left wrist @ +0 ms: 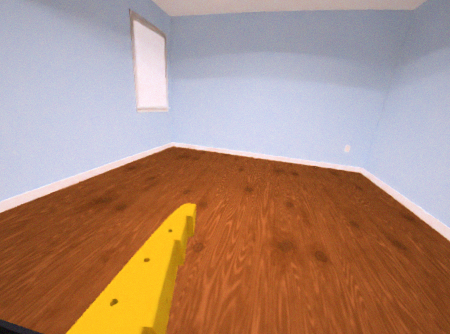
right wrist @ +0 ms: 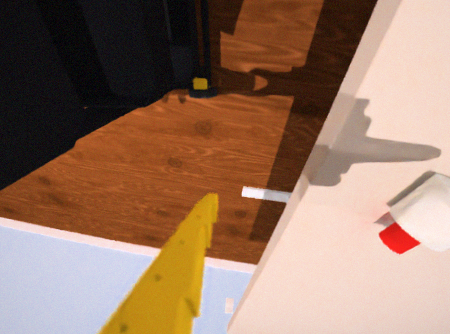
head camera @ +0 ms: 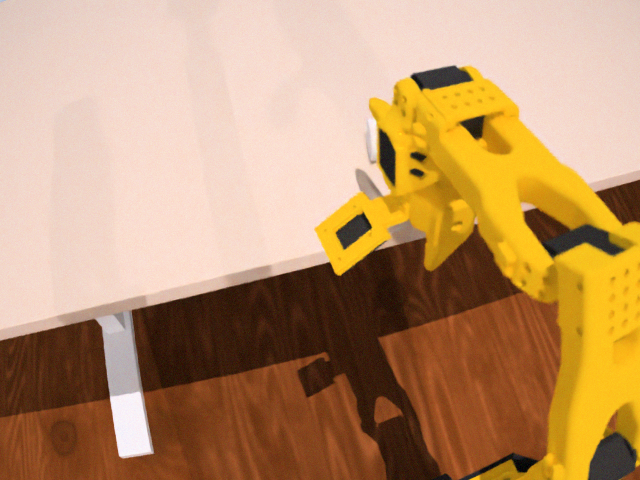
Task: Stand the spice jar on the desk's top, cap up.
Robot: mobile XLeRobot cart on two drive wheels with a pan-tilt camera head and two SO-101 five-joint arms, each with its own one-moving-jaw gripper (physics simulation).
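Places are measured from the left arm's base along level axes (x back, y right, z up), in millimetres.
Where they show: left end effector, tool point: (left wrist: 195,215); right end effector, tool point: (right wrist: 217,204) (head camera: 429,263).
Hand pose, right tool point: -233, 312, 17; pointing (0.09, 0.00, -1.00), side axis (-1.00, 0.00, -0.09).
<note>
Each offset is from my right tool point to the top centre of the thing, as dx, dy, dz. Level surfaces: height alone.
The spice jar @(-170, +61, -28) (head camera: 371,139) (right wrist: 429,215) is white with a red cap @(-164, +83, -39) (right wrist: 398,238). It lies on its side on the desk's top @(dz -72) (head camera: 144,155) (right wrist: 325,280), at the right edge of the right wrist view, partly cut off there. In the head camera a sliver of its white body shows, and my right gripper hides the rest. My right gripper (head camera: 401,183) (right wrist: 215,196) is fully open and empty over the desk's front edge, apart from the jar. My left gripper (left wrist: 191,205) is fully open and empty, facing the room away from the desk.
A white desk leg (head camera: 126,382) stands under the front edge at the left of the head camera. A white foot bar (right wrist: 265,193) shows beyond the desk edge in the right wrist view. The black cart body (right wrist: 100,65) is at the upper left there. The right arm casts shadows on desk and floor.
</note>
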